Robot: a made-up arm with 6 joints.
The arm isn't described. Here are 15 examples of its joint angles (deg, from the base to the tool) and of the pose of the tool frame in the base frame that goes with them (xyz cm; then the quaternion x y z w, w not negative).
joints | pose
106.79 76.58 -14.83 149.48 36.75 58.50 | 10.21 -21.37 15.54 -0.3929 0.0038 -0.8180 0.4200
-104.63 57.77 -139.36 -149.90 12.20 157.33 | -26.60 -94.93 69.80 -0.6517 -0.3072 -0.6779 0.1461
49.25 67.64 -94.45 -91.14 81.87 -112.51 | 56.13 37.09 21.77 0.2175 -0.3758 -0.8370 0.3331
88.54 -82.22 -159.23 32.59 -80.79 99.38 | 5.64 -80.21 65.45 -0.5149 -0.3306 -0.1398 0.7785
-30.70 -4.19 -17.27 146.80 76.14 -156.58 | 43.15 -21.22 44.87 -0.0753 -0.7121 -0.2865 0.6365
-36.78 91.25 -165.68 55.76 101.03 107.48 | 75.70 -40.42 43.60 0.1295 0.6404 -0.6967 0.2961
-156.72 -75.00 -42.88 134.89 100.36 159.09 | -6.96 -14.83 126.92 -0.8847 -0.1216 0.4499 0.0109
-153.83 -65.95 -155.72 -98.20 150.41 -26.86 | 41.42 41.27 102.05 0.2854 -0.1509 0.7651 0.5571
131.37 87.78 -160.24 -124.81 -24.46 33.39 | -65.45 59.92 38.04 -0.4476 0.5621 -0.6262 0.3025
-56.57 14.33 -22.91 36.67 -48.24 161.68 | 12.48 -50.14 43.01 -0.4125 0.1200 0.7540 0.4969
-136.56 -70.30 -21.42 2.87 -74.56 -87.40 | -18.00 -13.12 110.96 0.9303 -0.3317 -0.0706 0.1398
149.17 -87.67 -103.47 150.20 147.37 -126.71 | 50.18 -38.45 102.71 -0.3835 -0.1376 0.5167 0.7530
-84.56 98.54 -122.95 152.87 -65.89 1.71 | -14.44 -49.39 7.06 0.2599 -0.3184 0.6806 0.6066
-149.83 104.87 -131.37 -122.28 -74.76 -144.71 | -39.20 -37.38 9.32 -0.5425 -0.1329 0.7972 0.2293
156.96 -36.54 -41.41 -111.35 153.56 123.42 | -20.06 29.80 100.21 0.2122 -0.6662 -0.4450 0.5596
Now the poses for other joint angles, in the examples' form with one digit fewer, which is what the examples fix.
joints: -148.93 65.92 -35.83 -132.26 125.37 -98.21
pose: -35.7 -0.8 18.8 0.595 0.202 0.545 0.555
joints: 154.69 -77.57 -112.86 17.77 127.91 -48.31
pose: 24.9 -21.2 118.6 -0.559 0.436 -0.687 0.159
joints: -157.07 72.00 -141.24 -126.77 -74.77 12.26
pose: -64.5 -36.6 47.0 -0.617 -0.208 -0.115 0.750
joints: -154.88 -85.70 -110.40 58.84 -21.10 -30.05
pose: 56.4 38.5 125.1 0.743 0.527 -0.151 0.383
